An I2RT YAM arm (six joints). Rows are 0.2 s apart.
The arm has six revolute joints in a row. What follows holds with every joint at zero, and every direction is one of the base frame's.
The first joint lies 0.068 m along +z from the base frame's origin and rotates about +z.
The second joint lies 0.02 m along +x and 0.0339 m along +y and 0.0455 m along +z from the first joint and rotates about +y.
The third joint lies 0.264 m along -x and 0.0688 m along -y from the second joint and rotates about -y.
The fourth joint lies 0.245 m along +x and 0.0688 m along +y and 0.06 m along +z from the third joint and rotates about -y.
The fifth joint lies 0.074 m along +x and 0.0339 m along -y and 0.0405 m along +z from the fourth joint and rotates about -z.
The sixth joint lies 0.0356 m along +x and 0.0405 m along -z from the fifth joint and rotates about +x.
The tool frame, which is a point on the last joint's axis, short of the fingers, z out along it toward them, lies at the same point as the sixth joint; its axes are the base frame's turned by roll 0, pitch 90 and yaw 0 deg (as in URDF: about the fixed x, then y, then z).
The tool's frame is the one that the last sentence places.
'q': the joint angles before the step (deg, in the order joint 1, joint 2, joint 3, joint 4, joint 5, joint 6). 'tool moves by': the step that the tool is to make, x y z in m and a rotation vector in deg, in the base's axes. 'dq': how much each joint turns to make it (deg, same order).
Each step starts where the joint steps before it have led.
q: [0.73 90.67 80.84 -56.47 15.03 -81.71]
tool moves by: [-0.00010 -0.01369 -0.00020 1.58 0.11 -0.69]
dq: [-2.71 0.00 0.00 0.18 -2.26 -1.25]
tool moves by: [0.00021 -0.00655 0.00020 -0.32 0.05 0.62]
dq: [-1.22 0.00 -0.01 0.37 -0.46 -1.86]
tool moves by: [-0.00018 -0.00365 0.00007 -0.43 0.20 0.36]
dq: [-0.66 0.00 0.01 0.06 -0.02 -1.13]
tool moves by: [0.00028 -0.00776 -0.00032 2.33 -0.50 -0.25]
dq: [-1.68 0.07 0.00 0.44 -2.74 -0.33]
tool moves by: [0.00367 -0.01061 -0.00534 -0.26 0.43 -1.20]
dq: [-1.79 1.14 0.00 0.85 0.03 -0.68]
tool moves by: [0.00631 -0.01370 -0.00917 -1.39 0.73 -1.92]
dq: [-2.06 1.94 0.00 1.56 1.29 -0.74]
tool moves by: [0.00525 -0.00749 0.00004 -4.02 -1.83 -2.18]
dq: [-0.70 0.52 -0.01 3.06 3.94 -0.22]
